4 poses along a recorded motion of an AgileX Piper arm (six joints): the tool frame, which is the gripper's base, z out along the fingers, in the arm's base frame.
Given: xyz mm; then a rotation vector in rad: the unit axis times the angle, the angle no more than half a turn.
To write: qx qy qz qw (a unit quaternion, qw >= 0); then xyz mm. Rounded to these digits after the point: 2 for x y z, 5 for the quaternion.
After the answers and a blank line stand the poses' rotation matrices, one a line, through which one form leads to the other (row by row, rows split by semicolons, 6 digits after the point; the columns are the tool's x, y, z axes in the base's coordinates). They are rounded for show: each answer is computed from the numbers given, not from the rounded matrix.
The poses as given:
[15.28 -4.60 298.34 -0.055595 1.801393 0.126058]
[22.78 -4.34 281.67 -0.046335 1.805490 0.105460]
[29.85 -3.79 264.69 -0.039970 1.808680 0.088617]
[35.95 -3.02 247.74 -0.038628 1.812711 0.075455]
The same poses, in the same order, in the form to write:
[-0.02417 0.78310 0.05480 0.61900 15.28 -4.60 298.34]
[-0.02013 0.78457 0.04583 0.61802 22.78 -4.34 281.67]
[-0.01736 0.78569 0.03850 0.61718 29.85 -3.79 264.69]
[-0.01677 0.78701 0.03276 0.61584 35.95 -3.02 247.74]

-0.232509 -0.105695 0.966834; 0.029990 0.992826 0.115749; -0.972132 0.055908 -0.227671
-0.235303 -0.088238 0.967908; 0.025050 0.994989 0.096797; -0.971599 0.047022 -0.231913
-0.237580 -0.074801 0.968484; 0.020233 0.996433 0.081923; -0.971157 0.039058 -0.235219
-0.240922 -0.066747 0.968247; 0.013952 0.997291 0.072221; -0.970444 0.030908 -0.239338

